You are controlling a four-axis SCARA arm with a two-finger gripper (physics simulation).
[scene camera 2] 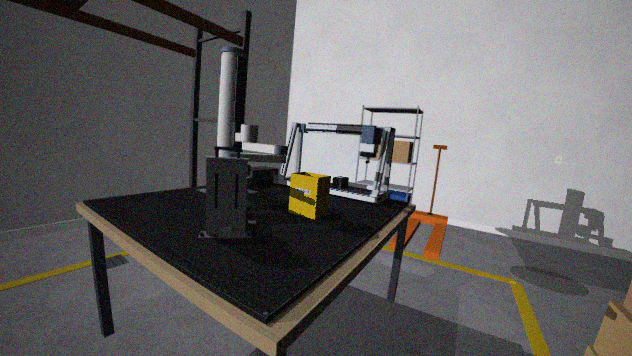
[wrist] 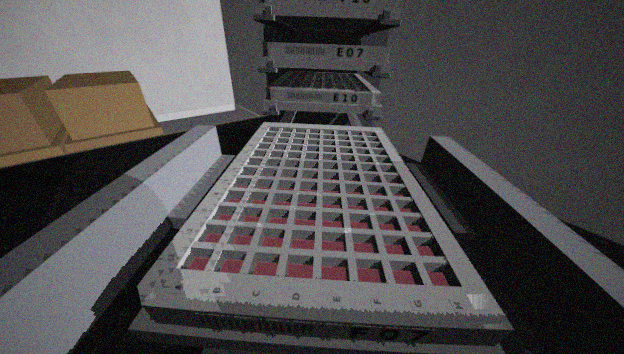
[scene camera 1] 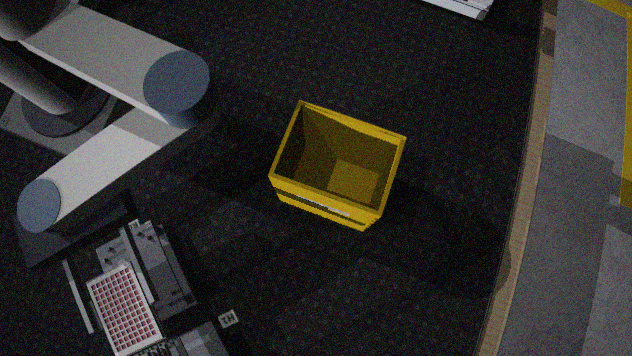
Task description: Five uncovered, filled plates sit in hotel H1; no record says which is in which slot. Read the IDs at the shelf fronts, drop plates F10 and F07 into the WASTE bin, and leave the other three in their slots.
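Frame: origin at the arm's base, x right, y ahead, z up, level; millimetres.
Seen in the pictures: gripper, between the fingertips: point(wrist: 320, 150) point(scene camera 1: 124, 317); arm's base, origin of its link: point(scene camera 1: 70, 88).
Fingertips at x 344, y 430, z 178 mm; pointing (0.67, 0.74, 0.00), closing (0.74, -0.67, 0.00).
Offsets run from my fingertips to a thing's top centre.
My gripper point(wrist: 320, 150) point(scene camera 1: 122, 316) is shut on plate F07 {dx -8, dy -9, dz -4 mm} point(wrist: 310, 295) point(scene camera 1: 118, 299), a white grid plate with red-filled wells. F07 is level, its labelled edge facing the wrist camera, and out in front of hotel H1 point(scene camera 2: 227, 192). Behind it in the wrist view, plate E10 {dx +84, dy +91, dz +17 mm} point(wrist: 325, 96) and plate E07 {dx +84, dy +91, dz +45 mm} point(wrist: 325, 55) sit in slots, one above the other. A higher plate {dx +84, dy +91, dz +73 mm} point(wrist: 325, 7) is cut off by the top edge; its ID is not fully readable. The yellow WASTE bin {dx -318, dy +216, dz +35 mm} point(scene camera 1: 322, 195) point(scene camera 2: 302, 197) stands upright; part of its bare bottom shows. In scene camera 2, the hotel hides the gripper.
The H1 tag {dx -26, dy +117, dz -165 mm} point(scene camera 1: 228, 318) lies on the black table mat beside the hotel. A white gantry machine point(scene camera 2: 336, 128) stands beyond the bin. The wooden table edge point(scene camera 1: 522, 200) runs along the right. The arm's column point(scene camera 2: 227, 100) stands behind the hotel.
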